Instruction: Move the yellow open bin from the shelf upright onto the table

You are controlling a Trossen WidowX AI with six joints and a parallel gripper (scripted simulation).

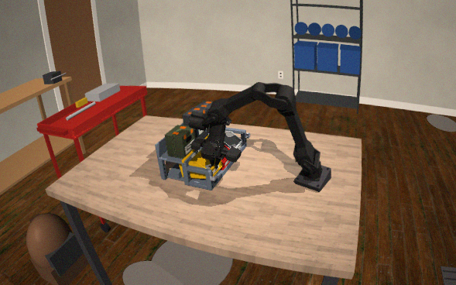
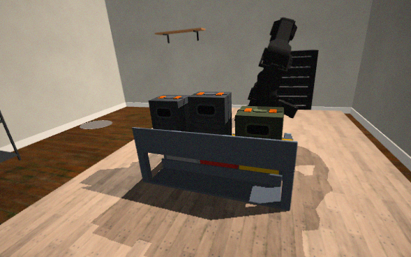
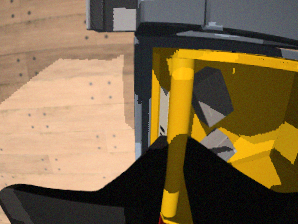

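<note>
Now: the yellow open bin 70 mm ahead of my hand and 30 mm below it. The rest, counted from my hand: green case: 140 mm ahead, 10 mm to the left, 60 mm above; then red bin: 70 mm ahead, 110 mm to the right, 50 mm below.
</note>
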